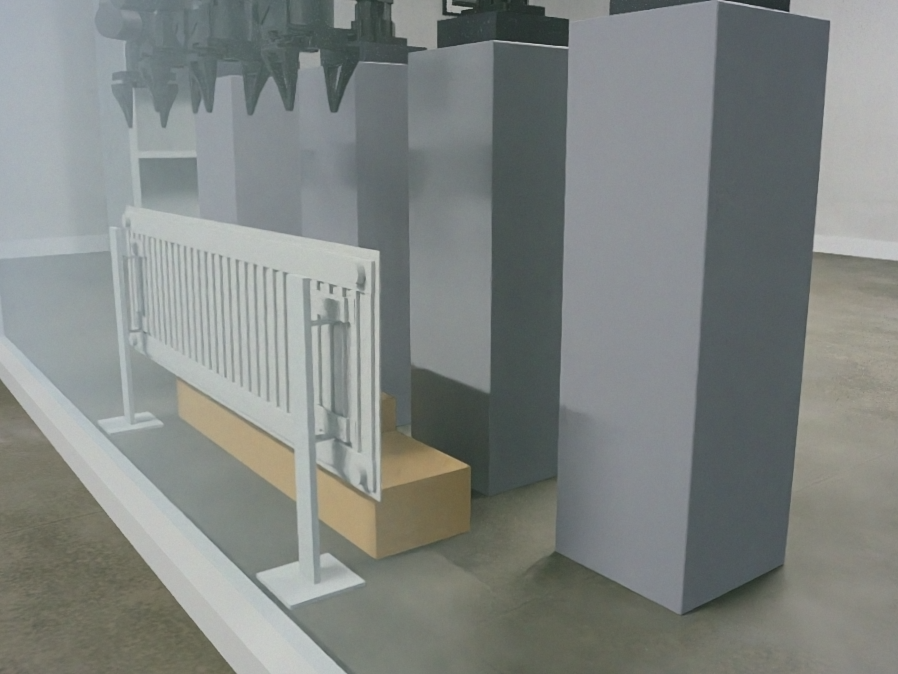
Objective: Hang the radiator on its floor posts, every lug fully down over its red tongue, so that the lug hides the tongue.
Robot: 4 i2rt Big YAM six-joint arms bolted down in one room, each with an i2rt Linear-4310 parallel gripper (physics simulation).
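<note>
The white slatted radiator [253,245] stands upright against the near floor post [306,435] and the far floor post [123,326]. At the near post, the upper lug [333,310] and lower lug [332,422] sit at the post's brackets, and no red tongue shows there. No red shows at the far post either, though detail there is small and hazy. Four grippers hang above the radiator, apart from it. The rightmost gripper [311,110] and the one left of it [230,112] are open and empty. The two left grippers [179,119] [146,126] overlap but appear open.
A tan stepped block [422,500] lies on the floor below and behind the radiator. Tall grey pedestals [631,290] [451,217] stand behind and to the right. A white rail [145,522] runs along the floor at the left front. Post feet [340,576] [148,420] rest on the floor.
</note>
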